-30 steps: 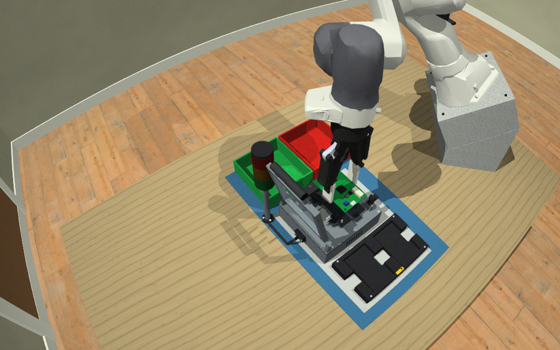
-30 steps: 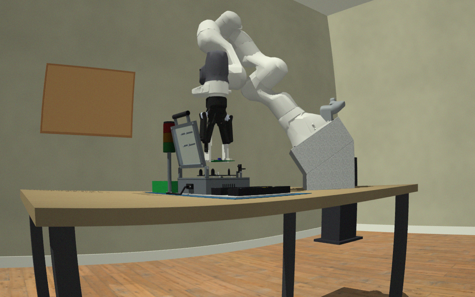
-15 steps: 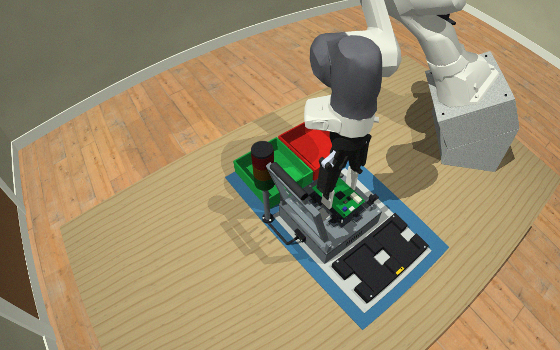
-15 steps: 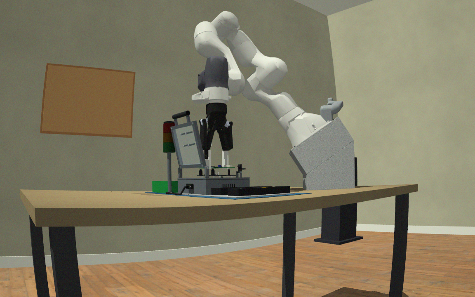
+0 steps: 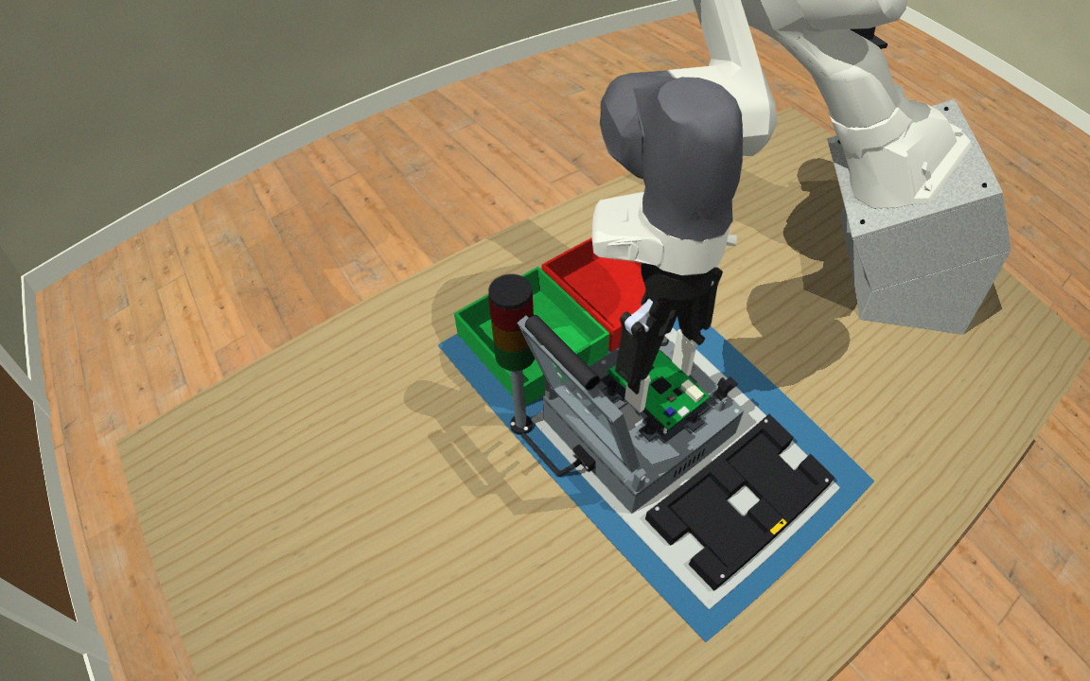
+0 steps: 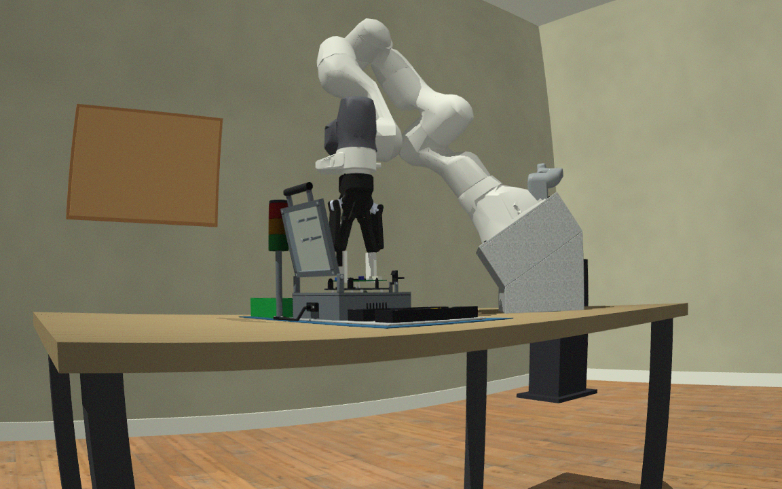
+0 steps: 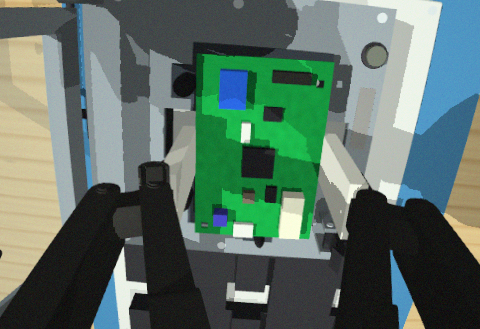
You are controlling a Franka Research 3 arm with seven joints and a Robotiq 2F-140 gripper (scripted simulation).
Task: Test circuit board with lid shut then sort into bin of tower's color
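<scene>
Right now the green circuit board is 20 mm below my hand. Round my hand: clear lid (120 mm ahead, 20 mm to the left, 70 mm above); latch hook (70 mm behind, 50 mm to the left, 20 mm below); tester plate (10 mm ahead, 10 mm to the left, 40 mm below).
</scene>
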